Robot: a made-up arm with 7 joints.
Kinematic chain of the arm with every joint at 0, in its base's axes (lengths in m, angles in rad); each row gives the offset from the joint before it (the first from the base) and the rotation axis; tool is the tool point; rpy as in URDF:
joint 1: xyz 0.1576 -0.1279 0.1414 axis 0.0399 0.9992 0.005
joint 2: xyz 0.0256 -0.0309 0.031 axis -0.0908 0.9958 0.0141
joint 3: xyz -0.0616 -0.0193 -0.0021 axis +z
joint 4: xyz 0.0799 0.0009 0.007 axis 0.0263 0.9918 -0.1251
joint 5: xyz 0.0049 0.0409 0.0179 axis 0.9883 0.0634 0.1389
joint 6: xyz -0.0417 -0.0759 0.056 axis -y
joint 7: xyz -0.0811 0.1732 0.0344 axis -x
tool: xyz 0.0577 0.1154 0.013 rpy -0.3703 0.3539 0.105
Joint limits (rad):
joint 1: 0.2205..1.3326
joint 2: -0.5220..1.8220
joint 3: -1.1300..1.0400
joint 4: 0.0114..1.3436
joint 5: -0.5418..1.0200
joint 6: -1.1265..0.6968
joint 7: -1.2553..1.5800
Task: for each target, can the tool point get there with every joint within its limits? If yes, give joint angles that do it. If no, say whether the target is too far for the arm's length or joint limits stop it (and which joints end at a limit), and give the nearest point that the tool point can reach.
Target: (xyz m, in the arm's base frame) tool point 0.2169 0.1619 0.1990
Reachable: yes | joints 0.6109 0.2242 0.6860 1.2392 -0.2503 -0.3843 -0.7571
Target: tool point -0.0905 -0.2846 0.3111
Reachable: no: joint limits stop it (at a limit: joint 1, joint 2, joint 3, joint 4, joint 6, joint 7) | nearest point -0.0380 -0.1998 0.3187 | short by 0.100 m
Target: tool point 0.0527 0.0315 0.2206
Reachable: yes | joints 0.6270 -0.2994 0.6920 0.7538 -0.2503 0.3531 0.8658
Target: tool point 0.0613 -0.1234 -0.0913
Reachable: yes | joints 1.0510 1.4493 -0.8367 0.5362 -0.2439 -0.6394 -0.5025
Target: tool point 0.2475 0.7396 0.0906
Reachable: no: too far | nearest point 0.2412 0.1842 0.0941 | short by 0.555 m
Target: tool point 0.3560 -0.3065 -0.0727
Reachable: yes | joints 0.8543 0.5576 -0.8102 0.9977 0.4323 -0.7015 -0.6680
